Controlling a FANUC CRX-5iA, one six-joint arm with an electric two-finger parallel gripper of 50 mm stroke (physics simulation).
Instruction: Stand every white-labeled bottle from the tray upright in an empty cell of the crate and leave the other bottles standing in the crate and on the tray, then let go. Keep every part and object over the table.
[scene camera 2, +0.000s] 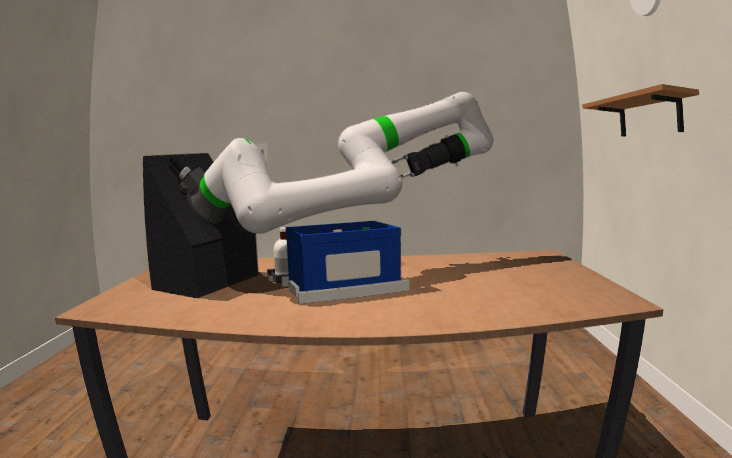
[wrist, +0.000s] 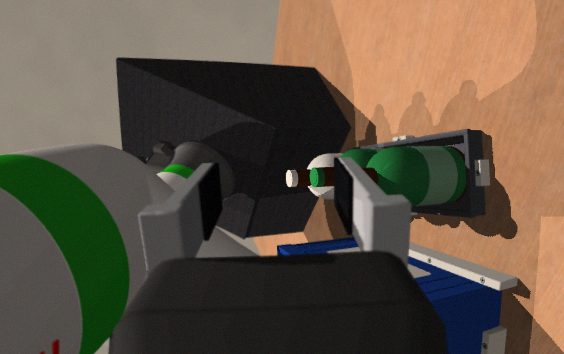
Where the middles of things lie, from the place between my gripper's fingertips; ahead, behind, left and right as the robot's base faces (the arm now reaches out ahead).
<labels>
Right now the white bottle (wrist: 294, 178) is 36 cm behind my hand, 13 cm to the right of it and 24 cm below it.
</labels>
